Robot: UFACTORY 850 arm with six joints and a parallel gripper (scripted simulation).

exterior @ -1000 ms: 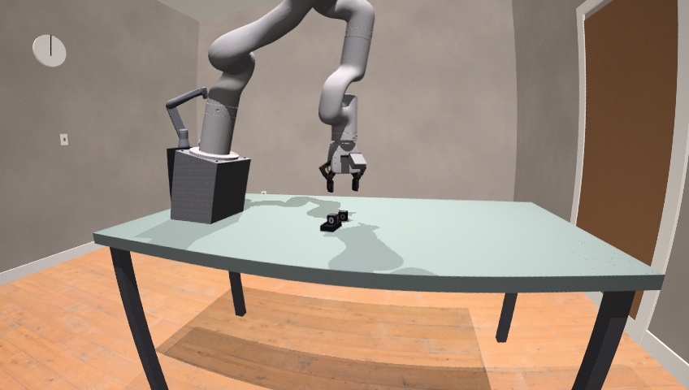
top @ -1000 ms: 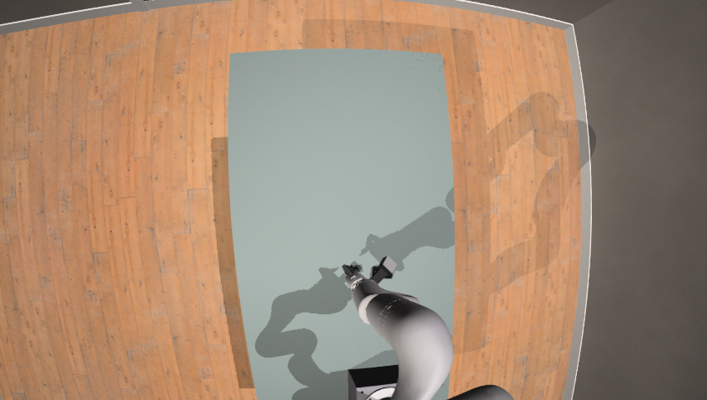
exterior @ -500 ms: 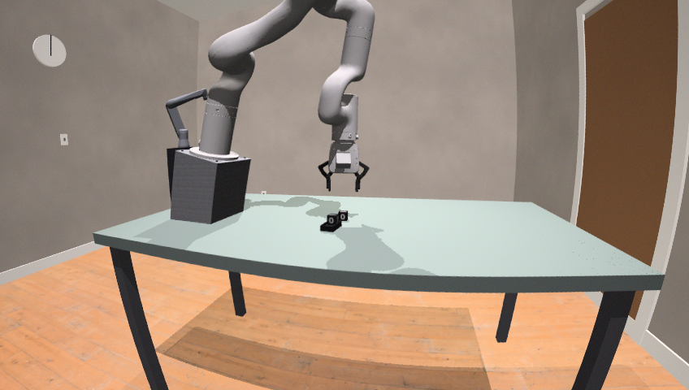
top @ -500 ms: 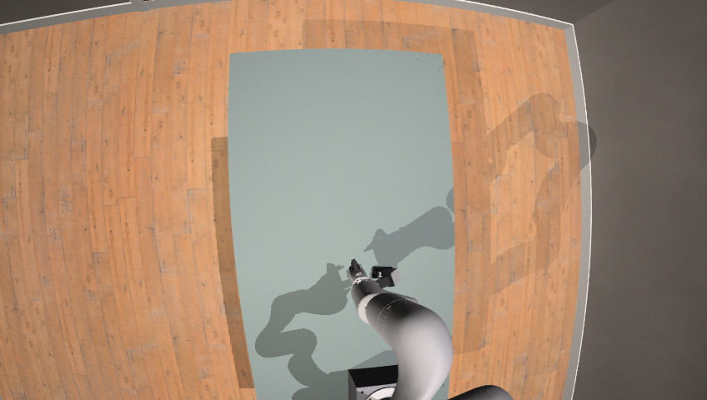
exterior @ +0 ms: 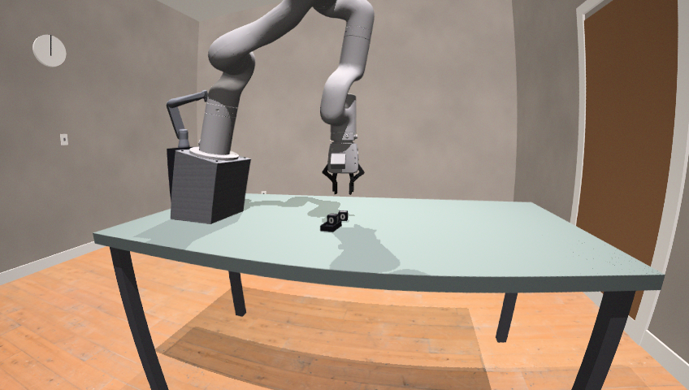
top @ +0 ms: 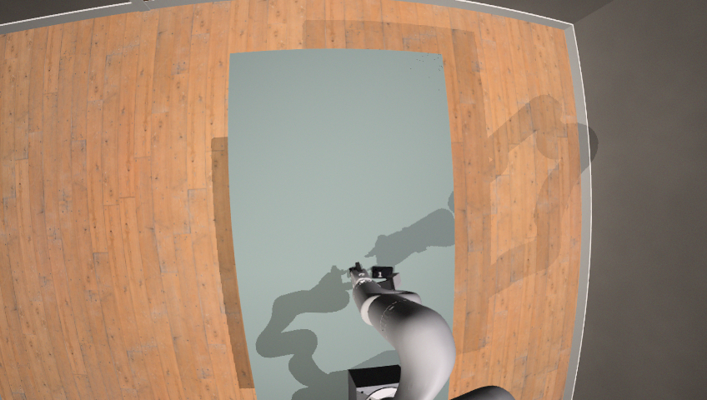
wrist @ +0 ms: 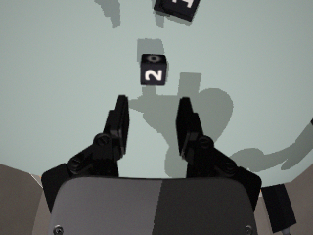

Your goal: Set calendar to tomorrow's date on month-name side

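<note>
My hand is 90 mm above the black cube. Round my hand: black tray (10 mm behind, 110 mm to the right, 100 mm below).
</note>
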